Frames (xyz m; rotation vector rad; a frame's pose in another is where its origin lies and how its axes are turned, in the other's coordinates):
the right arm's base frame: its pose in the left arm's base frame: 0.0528 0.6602 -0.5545 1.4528 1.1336 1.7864
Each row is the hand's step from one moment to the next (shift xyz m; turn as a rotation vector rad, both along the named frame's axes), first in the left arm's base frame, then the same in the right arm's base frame.
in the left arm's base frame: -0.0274 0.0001 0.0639 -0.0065 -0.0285 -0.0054
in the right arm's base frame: 0.0379 0.0535 -0.0231 -0.0249 0.0084 -0.0139
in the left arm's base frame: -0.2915 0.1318 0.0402 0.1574 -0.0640 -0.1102
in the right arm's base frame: 0.2028 -0.0519 -0.2452 -0.1464 -0.0527 0.1297
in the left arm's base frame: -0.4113 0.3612 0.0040 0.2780 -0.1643 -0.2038
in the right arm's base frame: 0.4075 -0.2034 -0.3036 -0.3059 -0.0765 0.2153
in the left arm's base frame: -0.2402 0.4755 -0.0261 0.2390 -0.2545 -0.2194
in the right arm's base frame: 0.4460 -0.2707 -0.1107 -0.3794 -0.0499 0.1537
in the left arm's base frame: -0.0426 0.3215 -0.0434 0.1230 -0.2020 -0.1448
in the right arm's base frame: 0.2592 -0.1958 0.0394 -0.2702 -0.0194 0.0591
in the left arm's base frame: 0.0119 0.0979 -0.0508 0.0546 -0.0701 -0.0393
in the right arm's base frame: 0.0545 -0.0904 0.0341 -0.0915 0.0038 0.0326
